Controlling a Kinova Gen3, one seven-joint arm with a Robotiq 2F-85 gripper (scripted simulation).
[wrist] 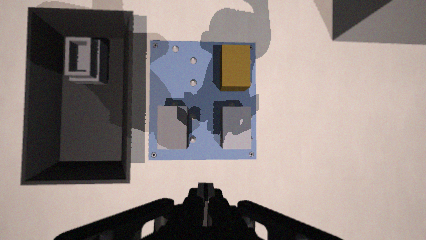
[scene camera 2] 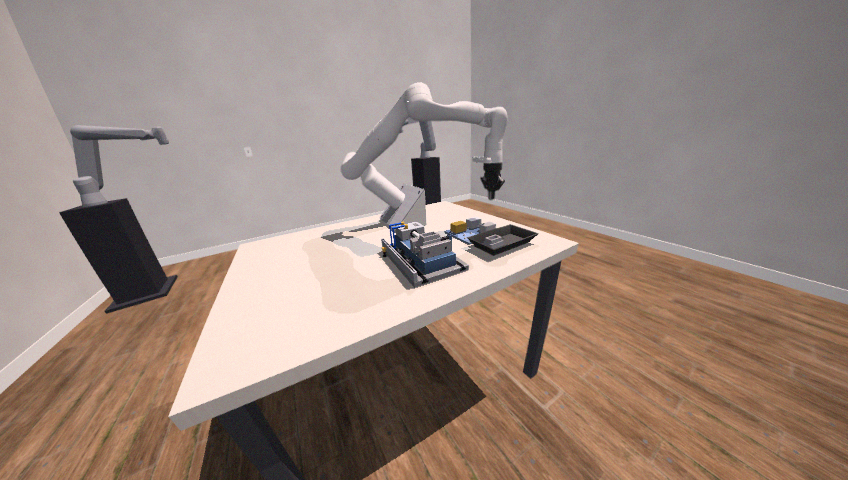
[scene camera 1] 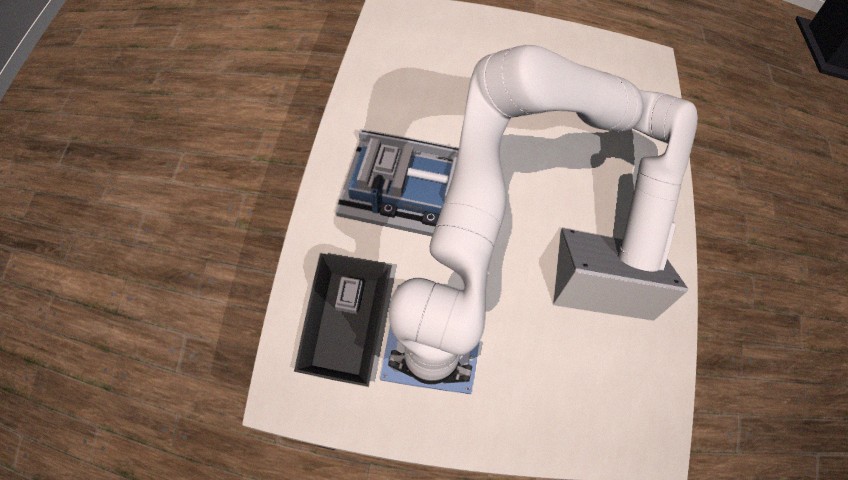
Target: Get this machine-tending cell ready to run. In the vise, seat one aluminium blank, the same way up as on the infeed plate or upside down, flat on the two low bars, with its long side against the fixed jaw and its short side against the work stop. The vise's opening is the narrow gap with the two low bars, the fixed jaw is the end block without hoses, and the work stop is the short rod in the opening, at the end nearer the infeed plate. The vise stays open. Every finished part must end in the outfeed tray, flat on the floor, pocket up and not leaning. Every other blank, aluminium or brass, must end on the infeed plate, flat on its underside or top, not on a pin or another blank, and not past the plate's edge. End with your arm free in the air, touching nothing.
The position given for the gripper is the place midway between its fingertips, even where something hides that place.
In view: the gripper (scene camera 1: 428,378), a brass blank (wrist: 234,59) and a blue vise (scene camera 1: 417,189).
The gripper also shows in the wrist view (wrist: 205,193). The blue vise shows as well in scene camera 2 (scene camera 2: 446,260).
